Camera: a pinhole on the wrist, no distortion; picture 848 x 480 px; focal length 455.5 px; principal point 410.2 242.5 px. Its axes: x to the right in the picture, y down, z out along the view. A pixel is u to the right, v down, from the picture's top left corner.
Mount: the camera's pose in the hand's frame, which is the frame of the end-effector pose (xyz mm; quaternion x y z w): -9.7 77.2 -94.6 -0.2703 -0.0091 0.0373 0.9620
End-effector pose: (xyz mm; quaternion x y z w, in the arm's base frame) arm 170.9 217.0 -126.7 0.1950 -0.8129 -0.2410 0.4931
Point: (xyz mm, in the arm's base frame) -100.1 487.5 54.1
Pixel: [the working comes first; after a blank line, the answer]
In the camera's frame: 125.6 55.0 408.1

550 304
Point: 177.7 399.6 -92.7
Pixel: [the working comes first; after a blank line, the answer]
In the camera's frame: -63.7 23.0 144.3

209 315
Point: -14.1 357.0 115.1
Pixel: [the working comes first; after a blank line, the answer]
In the camera's frame: 197.8 50.9 256.7

761 333
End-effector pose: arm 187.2 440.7 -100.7 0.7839 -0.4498 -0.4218 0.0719
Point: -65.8 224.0 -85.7
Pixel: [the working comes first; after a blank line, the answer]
In the camera's frame: 122.1 70.3 290.4

602 353
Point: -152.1 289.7 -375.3
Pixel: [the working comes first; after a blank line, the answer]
In the camera's frame: 213.3 -180.5 446.6

628 58
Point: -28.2 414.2 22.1
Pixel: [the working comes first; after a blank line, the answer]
In the camera's frame: -84.5 37.0 216.8

233 320
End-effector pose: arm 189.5 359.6 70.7 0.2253 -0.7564 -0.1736 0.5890
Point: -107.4 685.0 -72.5
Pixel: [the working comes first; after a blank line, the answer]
In the camera's frame: -211.6 -65.5 447.5

195 176
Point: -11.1 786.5 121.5
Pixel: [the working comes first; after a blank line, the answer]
In the camera's frame: -115.4 151.0 414.3

283 408
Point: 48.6 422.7 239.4
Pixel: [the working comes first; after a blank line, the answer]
In the camera's frame: 146.8 -36.7 200.1

744 159
